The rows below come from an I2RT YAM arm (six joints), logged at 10 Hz.
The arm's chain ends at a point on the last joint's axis. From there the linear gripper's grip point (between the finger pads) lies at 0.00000 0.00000 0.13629 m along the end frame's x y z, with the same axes.
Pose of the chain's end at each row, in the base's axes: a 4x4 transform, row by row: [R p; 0 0 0 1], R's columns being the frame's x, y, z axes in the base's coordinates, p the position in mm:
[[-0.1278 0.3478 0.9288 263.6], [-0.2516 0.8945 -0.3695 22.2], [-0.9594 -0.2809 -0.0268 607.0], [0 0 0 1]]
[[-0.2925 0.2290 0.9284 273.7], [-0.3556 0.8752 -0.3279 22.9], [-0.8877 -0.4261 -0.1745 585.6], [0 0 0 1]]
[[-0.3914 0.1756 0.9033 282.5], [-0.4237 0.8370 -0.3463 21.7], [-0.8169 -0.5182 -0.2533 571.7], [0 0 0 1]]
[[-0.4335 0.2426 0.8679 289.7], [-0.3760 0.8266 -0.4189 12.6], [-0.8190 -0.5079 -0.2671 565.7], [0 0 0 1]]
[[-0.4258 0.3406 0.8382 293.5], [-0.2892 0.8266 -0.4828 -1.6], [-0.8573 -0.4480 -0.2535 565.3], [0 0 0 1]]
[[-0.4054 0.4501 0.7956 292.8], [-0.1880 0.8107 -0.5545 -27.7], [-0.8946 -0.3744 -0.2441 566.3], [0 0 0 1]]
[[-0.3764 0.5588 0.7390 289.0], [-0.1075 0.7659 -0.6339 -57.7], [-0.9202 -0.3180 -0.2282 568.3], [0 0 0 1]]
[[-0.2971 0.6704 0.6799 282.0], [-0.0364 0.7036 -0.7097 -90.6], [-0.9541 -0.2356 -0.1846 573.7], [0 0 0 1]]
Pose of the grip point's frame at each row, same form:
[[-0.1278 0.3478 0.9288 390.2], [-0.2516 0.8945 -0.3695 -28.2], [-0.9594 -0.2809 -0.0268 603.3], [0 0 0 1]]
[[-0.2925 0.2290 0.9284 400.2], [-0.3556 0.8752 -0.3279 -21.8], [-0.8877 -0.4261 -0.1745 561.8], [0 0 0 1]]
[[-0.3914 0.1756 0.9033 405.6], [-0.4237 0.8370 -0.3463 -25.5], [-0.8169 -0.5182 -0.2533 537.2], [0 0 0 1]]
[[-0.4335 0.2426 0.8679 408.0], [-0.3760 0.8266 -0.4189 -44.5], [-0.8190 -0.5079 -0.2671 529.3], [0 0 0 1]]
[[-0.4258 0.3406 0.8382 407.7], [-0.2892 0.8266 -0.4828 -67.4], [-0.8573 -0.4480 -0.2535 530.8], [0 0 0 1]]
[[-0.4054 0.4501 0.7956 401.2], [-0.1880 0.8107 -0.5545 -103.3], [-0.8946 -0.3744 -0.2441 533.0], [0 0 0 1]]
[[-0.3764 0.5588 0.7390 389.7], [-0.1075 0.7659 -0.6339 -144.1], [-0.9202 -0.3180 -0.2282 537.2], [0 0 0 1]]
[[-0.2971 0.6704 0.6799 374.7], [-0.0364 0.7036 -0.7097 -187.3], [-0.9541 -0.2356 -0.1846 548.5], [0 0 0 1]]

